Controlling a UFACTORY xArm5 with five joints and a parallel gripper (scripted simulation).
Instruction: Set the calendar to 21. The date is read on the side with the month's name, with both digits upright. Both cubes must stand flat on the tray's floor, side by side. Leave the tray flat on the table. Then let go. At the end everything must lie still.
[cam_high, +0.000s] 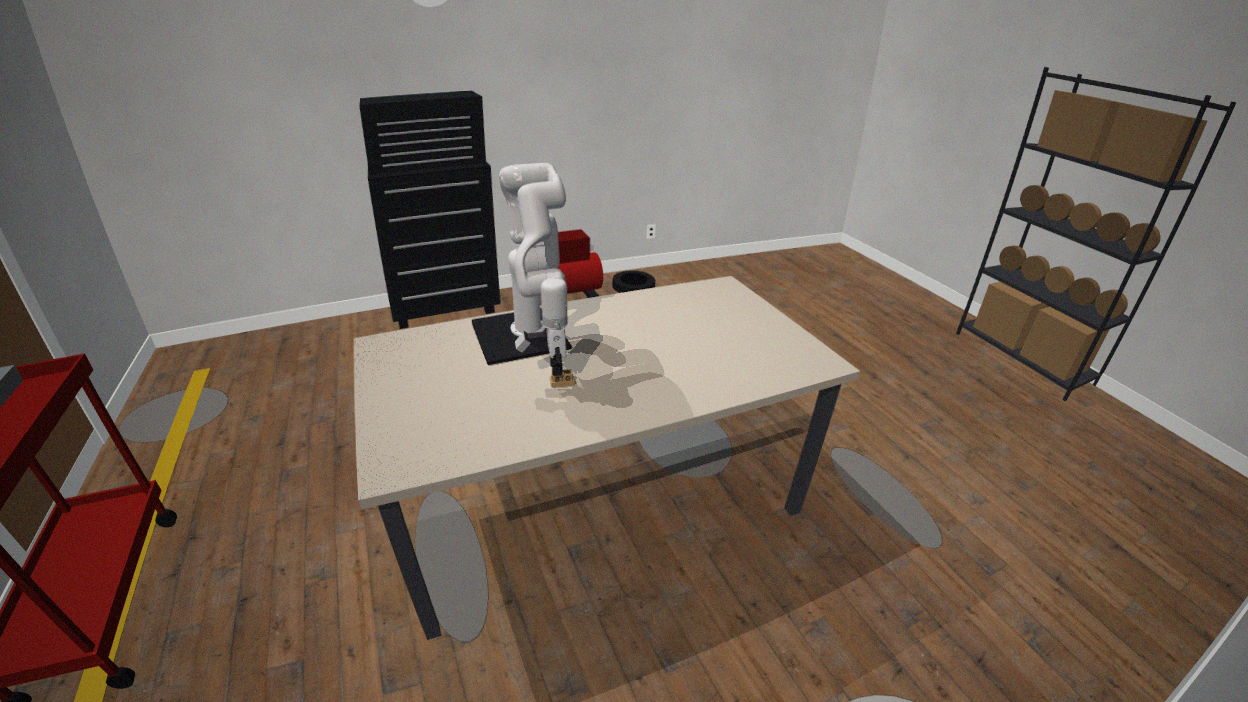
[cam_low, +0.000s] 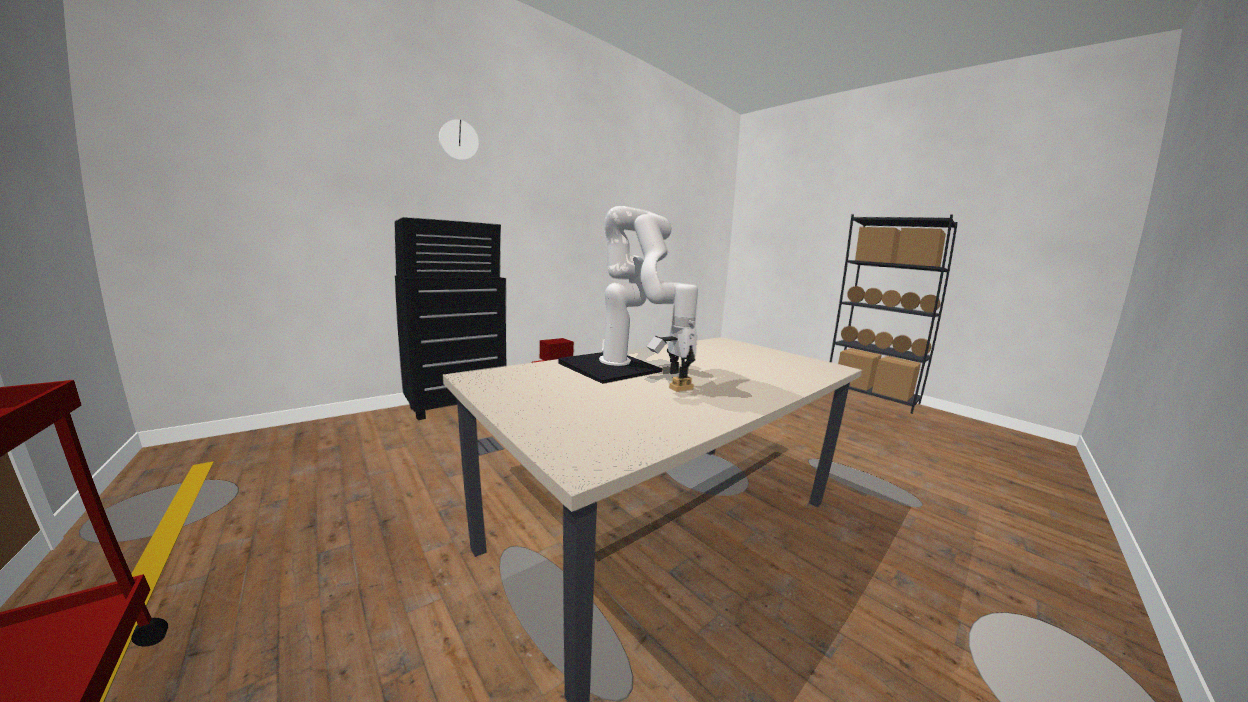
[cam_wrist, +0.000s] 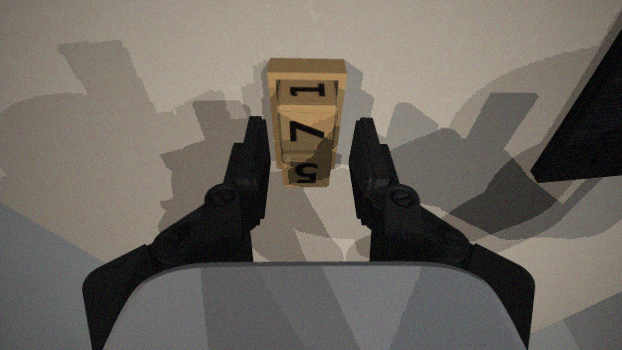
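My gripper is now 40 mm above the wooden digit cube. Also, from my hand: wooden tray (20 mm to the left, 60 mm below).
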